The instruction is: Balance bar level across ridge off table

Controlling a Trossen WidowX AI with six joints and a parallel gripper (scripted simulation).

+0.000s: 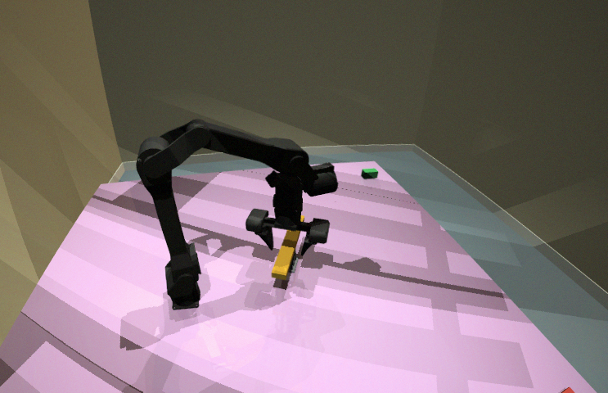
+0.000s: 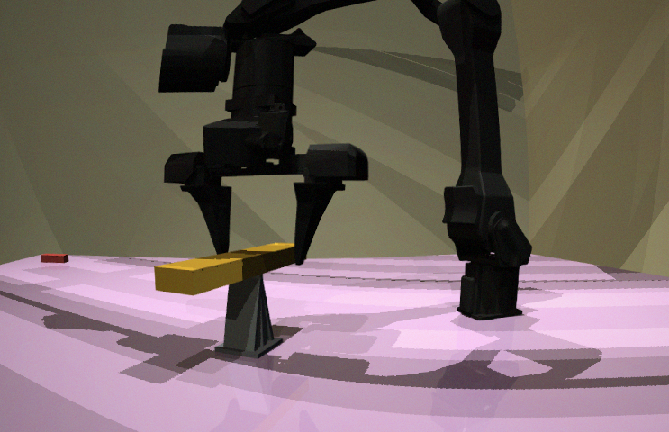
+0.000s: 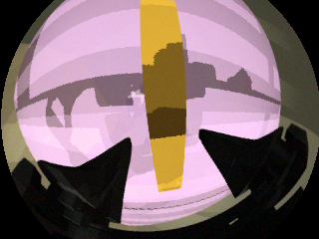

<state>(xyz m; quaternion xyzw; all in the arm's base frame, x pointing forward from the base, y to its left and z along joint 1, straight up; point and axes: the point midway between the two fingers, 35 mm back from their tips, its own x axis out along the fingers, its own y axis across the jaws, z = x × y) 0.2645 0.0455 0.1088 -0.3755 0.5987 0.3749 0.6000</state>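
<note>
My gripper tip is now 30 mm to the right of the yellow bar and 10 mm short of it. From my gripper tip the other things lie so: small red block (550 mm to the right, 480 mm ahead, 70 mm below); small green block (480 mm ahead, 450 mm to the left, 60 mm below).
</note>
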